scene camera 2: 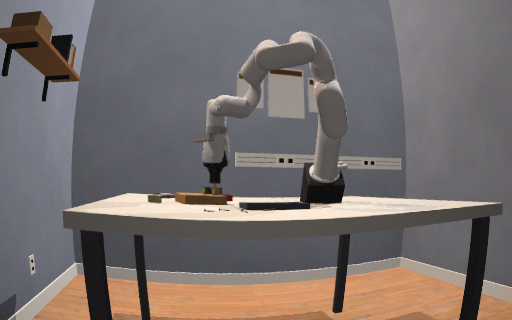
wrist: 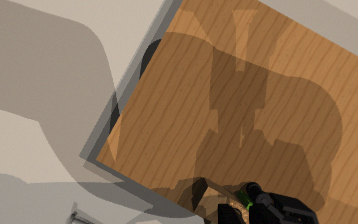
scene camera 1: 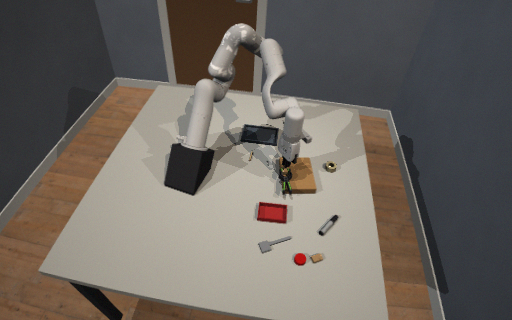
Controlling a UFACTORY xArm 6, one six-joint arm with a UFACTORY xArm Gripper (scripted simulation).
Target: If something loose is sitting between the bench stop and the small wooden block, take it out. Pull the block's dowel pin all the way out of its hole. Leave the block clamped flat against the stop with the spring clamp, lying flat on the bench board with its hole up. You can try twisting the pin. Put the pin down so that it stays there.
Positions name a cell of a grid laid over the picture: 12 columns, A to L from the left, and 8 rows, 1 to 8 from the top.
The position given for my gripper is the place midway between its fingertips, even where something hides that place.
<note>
I see my gripper (scene camera 2: F5) and a bench stop (scene camera 1: H5).
The bench stop is seen too in the wrist view (wrist: H4).
</note>
